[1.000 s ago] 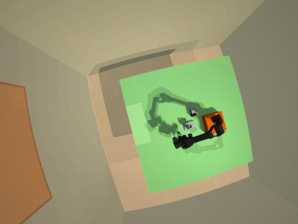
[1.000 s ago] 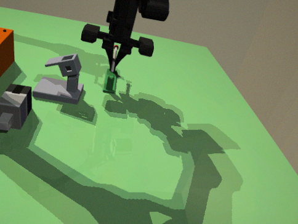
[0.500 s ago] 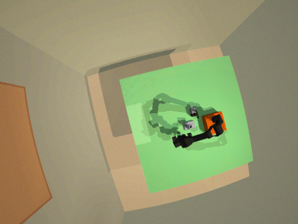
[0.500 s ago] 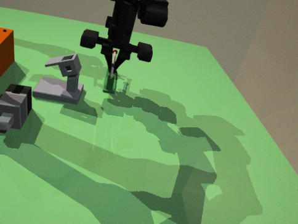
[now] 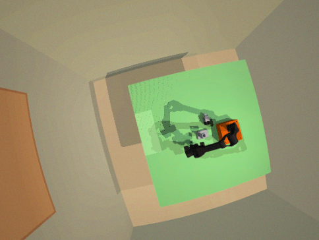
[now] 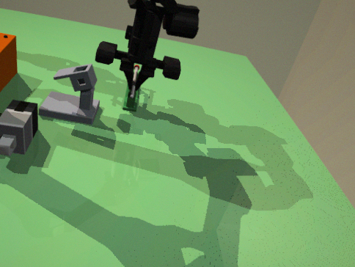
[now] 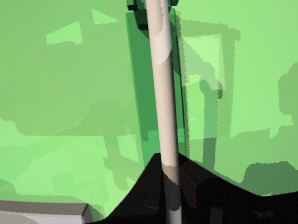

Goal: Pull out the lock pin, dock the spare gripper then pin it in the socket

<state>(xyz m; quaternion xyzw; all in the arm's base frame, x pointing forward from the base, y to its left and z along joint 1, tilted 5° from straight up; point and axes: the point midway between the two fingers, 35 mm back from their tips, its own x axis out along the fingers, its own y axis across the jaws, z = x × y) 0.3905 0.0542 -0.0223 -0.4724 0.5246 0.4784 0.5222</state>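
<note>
Now: gripper tip 20 mm to the right of the green rest. From my gripper tip the other things lie so: grey mount 120 mm behind, 80 mm to the right, 30 mm above; spare gripper 210 mm to the right, 210 mm behind.
</note>
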